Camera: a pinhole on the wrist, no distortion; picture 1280 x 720 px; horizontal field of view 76.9 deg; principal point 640.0 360.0 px. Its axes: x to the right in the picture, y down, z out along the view. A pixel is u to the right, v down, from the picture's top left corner.
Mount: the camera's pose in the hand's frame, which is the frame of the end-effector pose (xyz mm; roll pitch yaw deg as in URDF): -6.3 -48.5 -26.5 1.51 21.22 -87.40
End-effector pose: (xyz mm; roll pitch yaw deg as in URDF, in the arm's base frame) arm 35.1 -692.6 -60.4 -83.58 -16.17 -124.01
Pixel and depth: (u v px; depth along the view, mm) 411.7 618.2 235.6
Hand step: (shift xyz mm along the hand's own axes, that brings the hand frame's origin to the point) 63.9 -69.1 219.1
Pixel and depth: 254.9 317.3 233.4
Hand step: -25.7 -29.7 231.1
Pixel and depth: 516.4 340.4 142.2
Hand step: -12.1 -79.9 113.8
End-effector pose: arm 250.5 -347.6 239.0 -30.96 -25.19 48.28
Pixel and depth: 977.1 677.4 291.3
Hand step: 110.6 -263.5 203.7
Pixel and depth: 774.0 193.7 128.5
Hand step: -33.2 -115.9 84.9
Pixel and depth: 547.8 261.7 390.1
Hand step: -59.6 -150.1 352.0
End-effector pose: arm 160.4 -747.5 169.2 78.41 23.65 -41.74
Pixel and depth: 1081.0 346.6 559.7
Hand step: -8.2 -537.0 384.0
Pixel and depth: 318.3 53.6 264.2
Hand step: -113.7 -49.7 255.4
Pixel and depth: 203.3 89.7 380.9
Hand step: -146.4 1.0 400.0
